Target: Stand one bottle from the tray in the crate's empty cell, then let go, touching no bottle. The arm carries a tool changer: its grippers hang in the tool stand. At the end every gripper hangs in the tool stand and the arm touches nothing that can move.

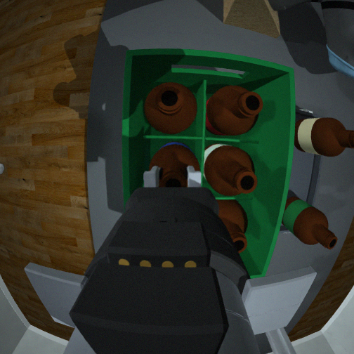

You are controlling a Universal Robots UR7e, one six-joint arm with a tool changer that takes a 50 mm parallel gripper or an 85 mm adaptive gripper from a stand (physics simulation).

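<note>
My gripper (173, 177) is at the crate's middle left cell, its two grey fingers at either side of the neck of a brown bottle with a blue label (173, 159). It looks shut on this bottle, which is upright inside the cell; the contact and its base are hidden. The green crate (287, 125) holds other brown bottles at the back left (170, 116), back right (227, 112), middle right (222, 172) and front right (234, 217). The front left cell is hidden by the gripper. Two bottles, one cream-labelled (327, 136) and one green-labelled (307, 222), stand on the tray (314, 172) at the right.
Green dividers (204, 120) and the crate walls stand close around the bottles. A tan object (250, 17) is beyond the crate. A rounded grey object with a light-blue edge (337, 57) is at the upper right. Wooden floor (40, 150) shows left of the grey table (102, 200).
</note>
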